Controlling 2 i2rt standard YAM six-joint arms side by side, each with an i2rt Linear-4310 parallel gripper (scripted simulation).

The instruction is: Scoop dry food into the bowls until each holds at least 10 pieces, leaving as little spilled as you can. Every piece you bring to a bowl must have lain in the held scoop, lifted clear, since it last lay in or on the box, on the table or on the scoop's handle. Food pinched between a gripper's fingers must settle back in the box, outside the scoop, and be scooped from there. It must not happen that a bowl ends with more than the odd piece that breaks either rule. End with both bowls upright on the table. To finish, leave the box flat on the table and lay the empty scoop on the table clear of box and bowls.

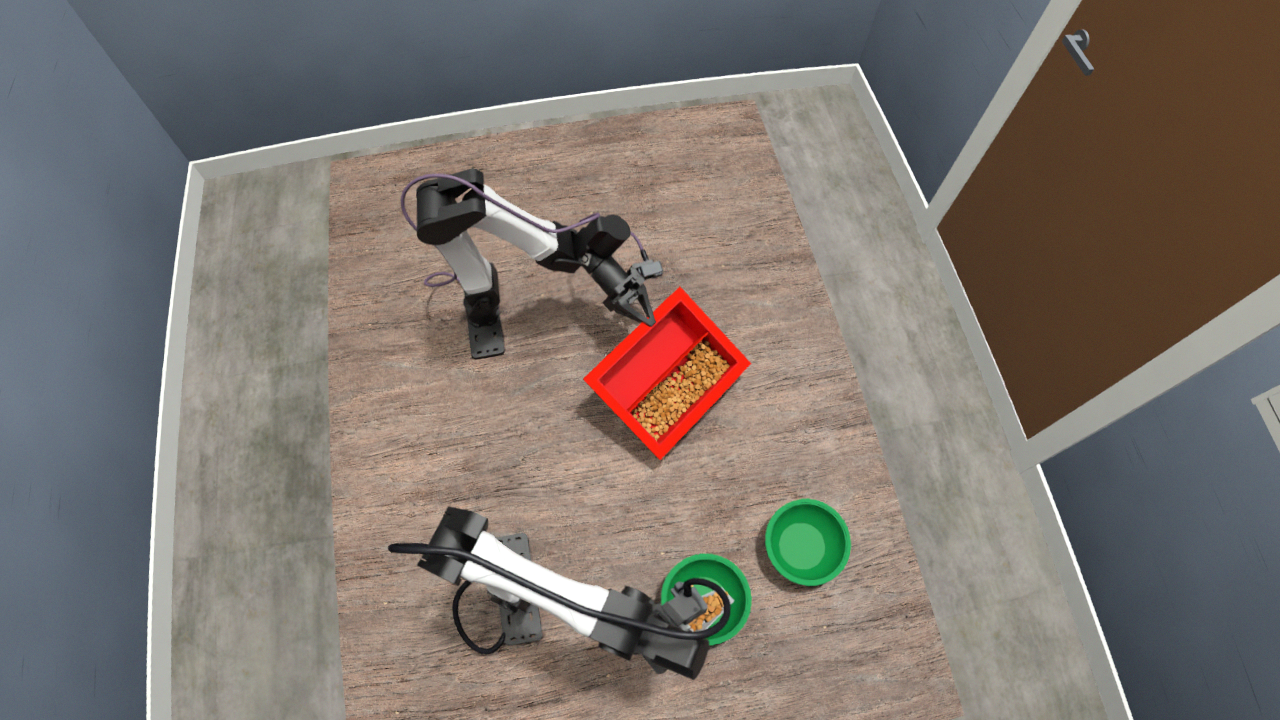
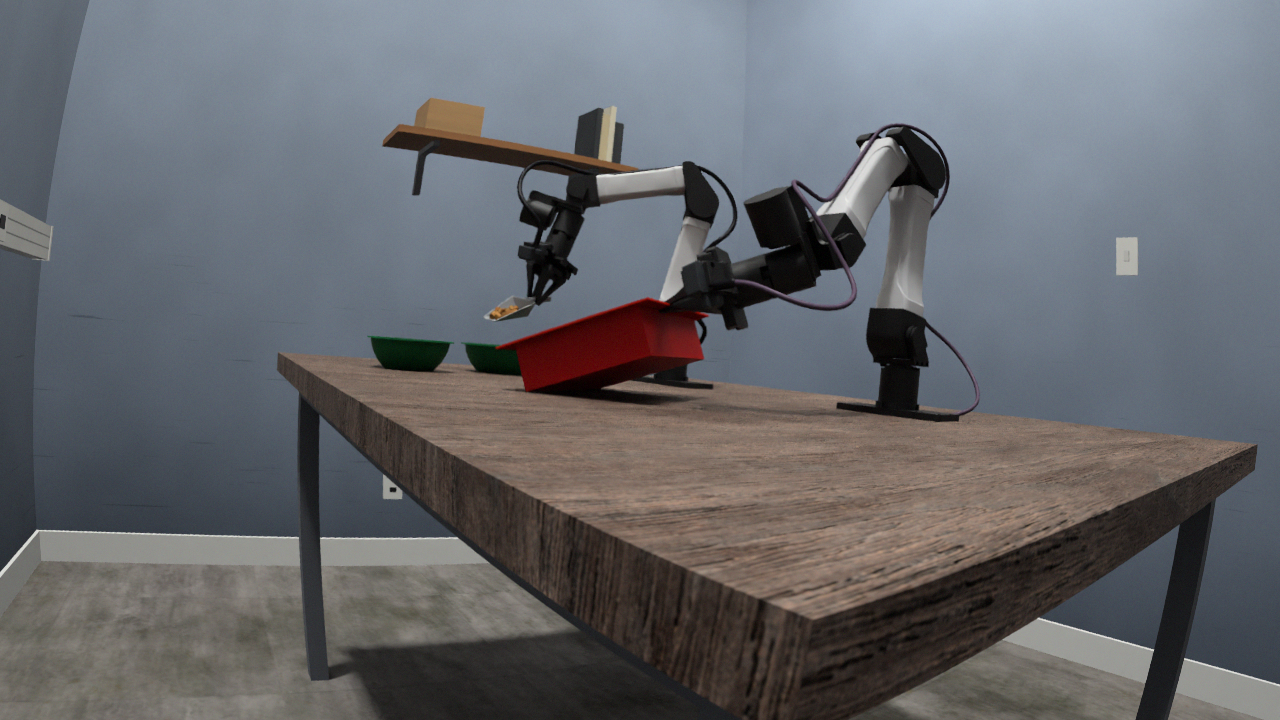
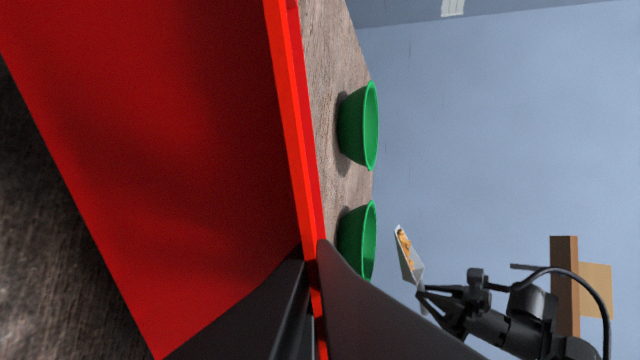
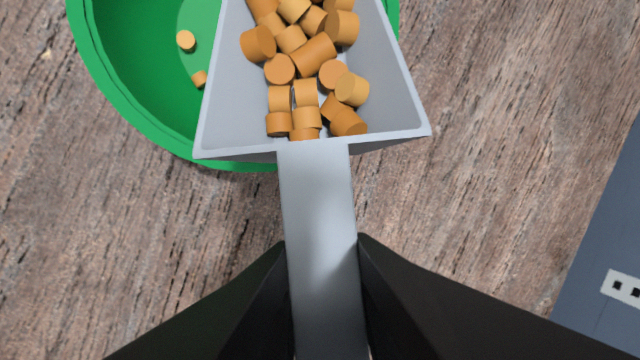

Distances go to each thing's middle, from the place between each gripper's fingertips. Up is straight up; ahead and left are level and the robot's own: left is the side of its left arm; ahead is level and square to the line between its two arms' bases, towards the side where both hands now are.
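Red box [image 2: 634,340]: my left hand [image 1: 653,325] 2 cm short of it, 9 cm to the left of it, 5 cm above it. Grey scoop [image 4: 319,223], from my left hand: 56 cm to the right, 4 cm behind, 1 cm above.
Red box, from my right hand: 10 cm ahead, 49 cm to the left, 8 cm below. Grey scoop, from my right hand: 4 cm ahead, 2 cm to the left, 2 cm below.
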